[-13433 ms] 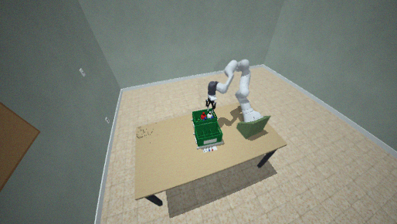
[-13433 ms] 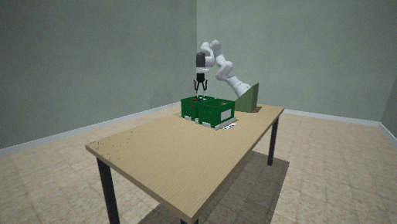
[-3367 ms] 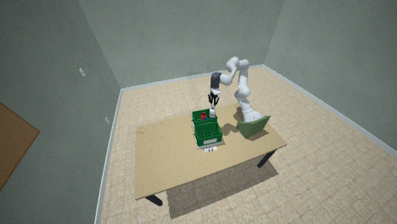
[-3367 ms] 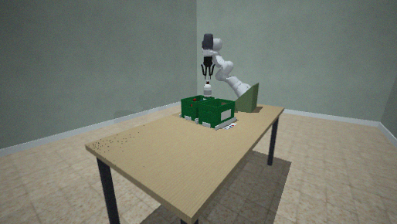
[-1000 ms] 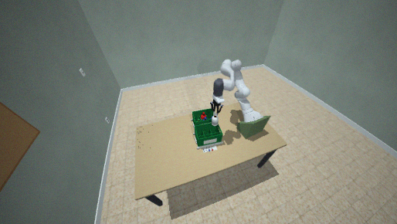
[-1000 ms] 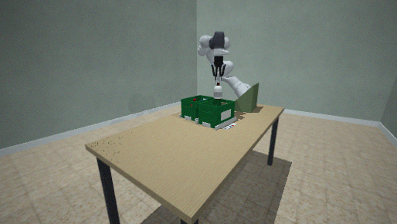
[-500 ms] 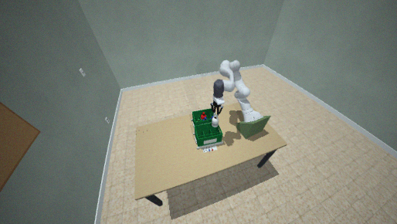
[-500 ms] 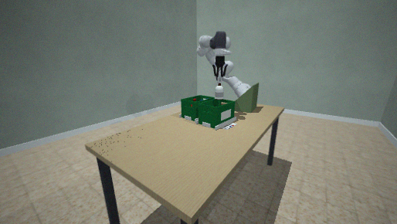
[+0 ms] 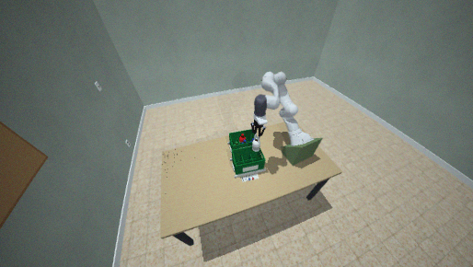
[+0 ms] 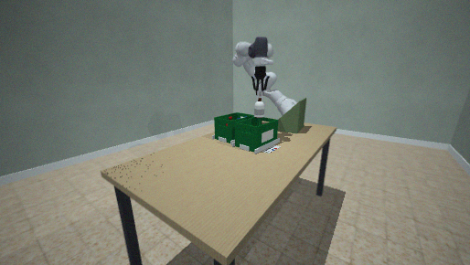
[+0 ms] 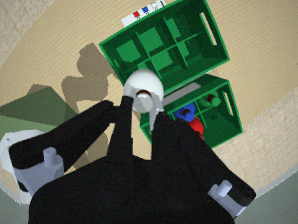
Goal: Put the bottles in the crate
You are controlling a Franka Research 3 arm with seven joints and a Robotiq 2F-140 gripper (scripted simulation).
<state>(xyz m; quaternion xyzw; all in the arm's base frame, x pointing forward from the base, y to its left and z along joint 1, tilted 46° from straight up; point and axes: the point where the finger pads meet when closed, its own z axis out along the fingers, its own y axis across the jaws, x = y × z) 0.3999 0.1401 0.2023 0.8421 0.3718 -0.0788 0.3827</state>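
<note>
Right now my hand is 80 mm above the white-capped bottle. From my hand the other things lie so: blue-capped bottle: 260 mm below, 140 mm to the right, 30 mm behind; then red-labelled bottle: 260 mm below, 240 mm to the right, 60 mm ahead; then green-capped bottle: 260 mm below, 150 mm to the right, 150 mm ahead.
</note>
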